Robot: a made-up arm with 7 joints. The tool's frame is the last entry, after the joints.
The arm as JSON. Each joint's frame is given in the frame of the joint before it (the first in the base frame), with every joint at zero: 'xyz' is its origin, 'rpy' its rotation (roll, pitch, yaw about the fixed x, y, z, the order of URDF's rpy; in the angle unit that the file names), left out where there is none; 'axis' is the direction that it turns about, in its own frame. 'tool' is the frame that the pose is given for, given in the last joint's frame.
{
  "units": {
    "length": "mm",
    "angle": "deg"
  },
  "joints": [
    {
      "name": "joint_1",
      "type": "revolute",
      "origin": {
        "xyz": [
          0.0,
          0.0,
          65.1
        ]
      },
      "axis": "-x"
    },
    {
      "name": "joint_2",
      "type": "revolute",
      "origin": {
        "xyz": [
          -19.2,
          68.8,
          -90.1
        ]
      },
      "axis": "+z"
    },
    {
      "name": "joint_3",
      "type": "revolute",
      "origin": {
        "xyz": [
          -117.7,
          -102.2,
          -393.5
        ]
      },
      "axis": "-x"
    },
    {
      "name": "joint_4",
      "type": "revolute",
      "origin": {
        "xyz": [
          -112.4,
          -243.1,
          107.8
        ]
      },
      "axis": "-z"
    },
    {
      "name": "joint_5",
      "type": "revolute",
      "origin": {
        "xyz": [
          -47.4,
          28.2,
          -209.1
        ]
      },
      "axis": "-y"
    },
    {
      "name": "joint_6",
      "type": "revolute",
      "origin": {
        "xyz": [
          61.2,
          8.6,
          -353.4
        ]
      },
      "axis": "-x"
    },
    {
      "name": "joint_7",
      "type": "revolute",
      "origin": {
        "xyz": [
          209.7,
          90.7,
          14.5
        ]
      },
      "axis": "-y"
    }
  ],
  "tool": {
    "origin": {
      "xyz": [
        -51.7,
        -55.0,
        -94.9
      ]
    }
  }
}
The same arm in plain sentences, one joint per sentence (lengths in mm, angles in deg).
The arm has seven revolute joints in a row. What follows holds with every joint at zero, and every direction is one of the base frame's.
The first joint sits 65.1 mm along +z from the base frame's origin and turns about -x.
The second joint sits 19.2 mm along -x and 68.8 mm along +y and 90.1 mm along -z from the first joint and turns about +z.
The third joint sits 117.7 mm along -x and 102.2 mm along -y and 393.5 mm along -z from the second joint and turns about -x.
The fourth joint sits 112.4 mm along -x and 243.1 mm along -y and 107.8 mm along +z from the third joint and turns about -z.
The fifth joint sits 47.4 mm along -x and 28.2 mm along +y and 209.1 mm along -z from the fourth joint and turns about -y.
The sixth joint sits 61.2 mm along +x and 8.6 mm along +y and 353.4 mm along -z from the fifth joint and turns about -x.
The seventh joint sits 209.7 mm along +x and 90.7 mm along +y and 14.5 mm along +z from the sixth joint and turns about -y.
The tool frame, which is the frame that the pose is given for, sits 51.7 mm along -x and 55 mm along -y and 94.9 mm along -z from the seventh joint; its axes are parallel to the base frame's.

